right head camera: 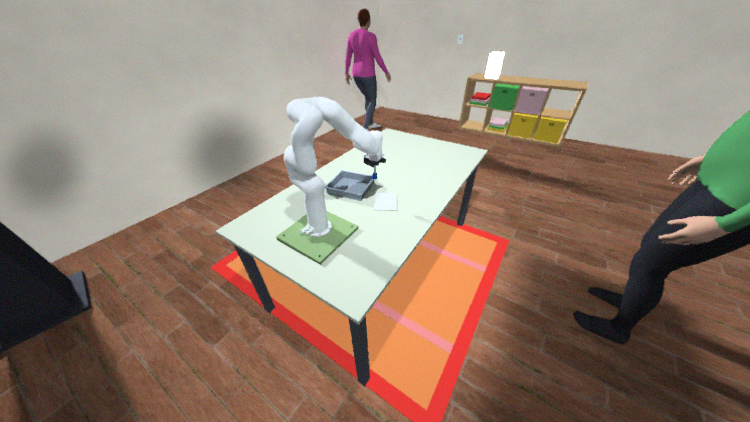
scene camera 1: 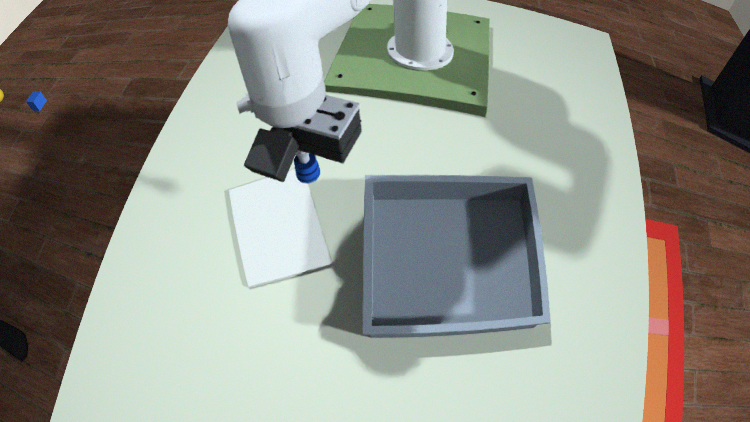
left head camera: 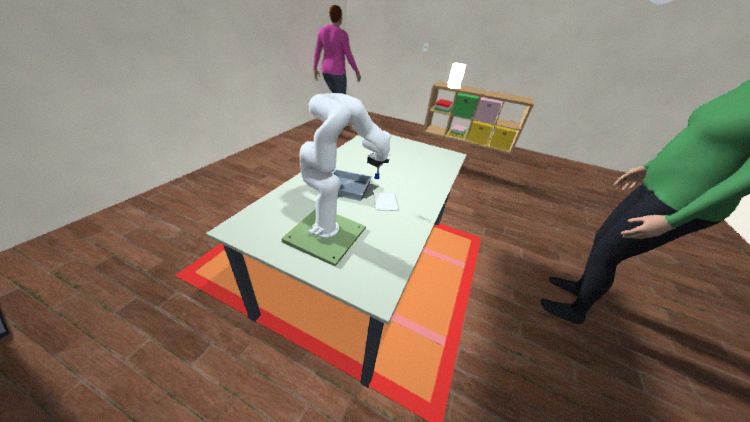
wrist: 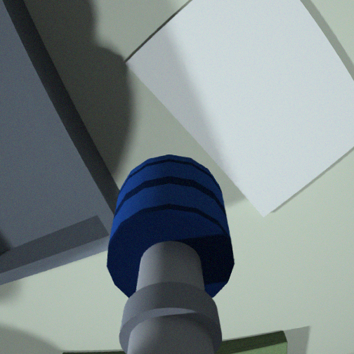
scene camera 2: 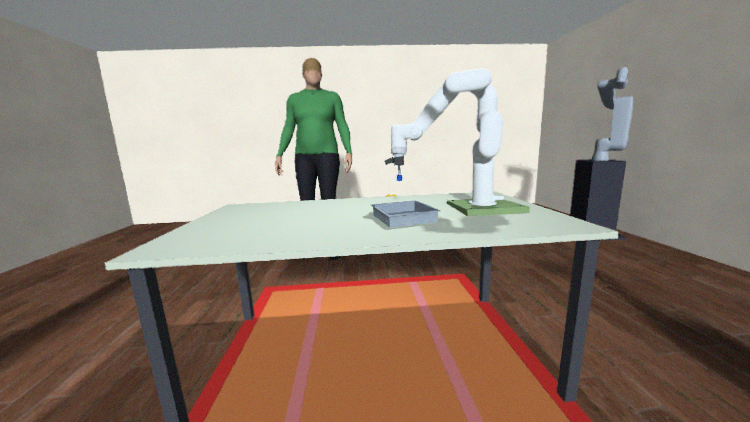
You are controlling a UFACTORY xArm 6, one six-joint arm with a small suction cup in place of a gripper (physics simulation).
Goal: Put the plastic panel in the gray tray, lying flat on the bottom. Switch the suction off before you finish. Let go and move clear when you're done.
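Frame: origin at the arm's base, x ahead, y left, z up, level; centimetres.
Seen in the pictures: end effector, tool point: (right head camera: pixel 374 178) (scene camera 1: pixel 308 172) (left head camera: pixel 376 178) (scene camera 2: pixel 399 180); arm's base, origin of the base link: (right head camera: pixel 319 228) (scene camera 1: pixel 420 50) (left head camera: pixel 326 228) (scene camera 2: pixel 482 203).
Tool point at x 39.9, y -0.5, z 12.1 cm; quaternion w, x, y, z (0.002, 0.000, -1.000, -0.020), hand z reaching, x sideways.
Note:
Pixels of each thing's top centre, then the offset from my tool point to it. Level surfaces: height alone.
- white plastic panel, middle of its top: (scene camera 1: pixel 275 224) (right head camera: pixel 385 200) (left head camera: pixel 385 200) dx +2.1, dy -6.5, dz -13.7 cm
- gray tray, middle of its top: (scene camera 1: pixel 460 249) (scene camera 2: pixel 403 207) (left head camera: pixel 347 181) (right head camera: pixel 350 181) dx -2.2, dy +19.2, dz -9.3 cm
- table, its level: dz -14.3 cm
The white plastic panel (left head camera: pixel 386 202) (right head camera: pixel 386 202) (scene camera 1: pixel 277 233) (wrist: pixel 260 95) lies flat on the table, beside the gray tray (left head camera: pixel 352 197) (right head camera: pixel 347 194) (scene camera 1: pixel 455 329) (scene camera 2: pixel 412 218) (wrist: pixel 55 90) and apart from it. The tray is upright with its bare bottom showing in scene camera 1. My blue suction cup (left head camera: pixel 377 176) (right head camera: pixel 374 176) (scene camera 1: pixel 307 171) (scene camera 2: pixel 399 177) (wrist: pixel 170 215) hangs in the air above the table, with nothing on it. In scene camera 1 it overlaps the panel's upper edge. In scene camera 2 the panel does not show.
The arm stands on a green base plate (left head camera: pixel 324 246) (right head camera: pixel 317 246) (scene camera 1: pixel 409 83) (scene camera 2: pixel 487 209) on the table (left head camera: pixel 293 272) (scene camera 1: pixel 183 341) (scene camera 2: pixel 236 236). A person in green (left head camera: pixel 697 152) (scene camera 2: pixel 316 120) stands beyond the table's side. A low shelf (left head camera: pixel 487 93) stands by the wall.

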